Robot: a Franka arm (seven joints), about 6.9 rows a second.
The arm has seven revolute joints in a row. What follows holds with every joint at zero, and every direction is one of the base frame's. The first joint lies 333 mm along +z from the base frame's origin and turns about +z. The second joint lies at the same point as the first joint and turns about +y. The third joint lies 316 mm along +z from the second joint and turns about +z. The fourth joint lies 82.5 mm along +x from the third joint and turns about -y. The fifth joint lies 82.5 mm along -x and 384 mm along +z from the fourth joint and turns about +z. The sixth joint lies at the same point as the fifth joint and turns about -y. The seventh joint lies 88 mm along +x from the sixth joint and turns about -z. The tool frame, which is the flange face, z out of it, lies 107 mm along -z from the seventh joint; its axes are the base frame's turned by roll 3.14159, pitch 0 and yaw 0 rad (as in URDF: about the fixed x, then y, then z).
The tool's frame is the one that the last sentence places.
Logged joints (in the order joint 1, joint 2, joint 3, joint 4, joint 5, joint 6, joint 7), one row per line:
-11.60 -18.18 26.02 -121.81 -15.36 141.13 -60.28
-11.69 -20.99 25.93 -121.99 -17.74 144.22 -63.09
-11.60 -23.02 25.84 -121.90 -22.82 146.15 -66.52
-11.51 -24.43 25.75 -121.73 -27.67 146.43 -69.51
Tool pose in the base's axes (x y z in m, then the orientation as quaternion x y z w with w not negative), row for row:
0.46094 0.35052 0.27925 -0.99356 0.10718 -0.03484 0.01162
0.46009 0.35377 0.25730 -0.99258 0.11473 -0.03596 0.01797
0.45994 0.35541 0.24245 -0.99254 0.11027 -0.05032 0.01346
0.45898 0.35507 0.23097 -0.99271 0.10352 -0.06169 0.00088
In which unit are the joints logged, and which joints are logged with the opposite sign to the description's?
The joints are logged in degrees. Opposite sign: joint 1, joint 2, joint 7.
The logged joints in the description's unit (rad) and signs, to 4 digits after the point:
0.2025 0.3173 0.4541 -2.1260 -0.2681 2.4632 1.0521
0.2040 0.3663 0.4526 -2.1291 -0.3096 2.5171 1.1011
0.2025 0.4018 0.4510 -2.1276 -0.3983 2.5508 1.1610
0.2009 0.4264 0.4494 -2.1246 -0.4829 2.5557 1.2132

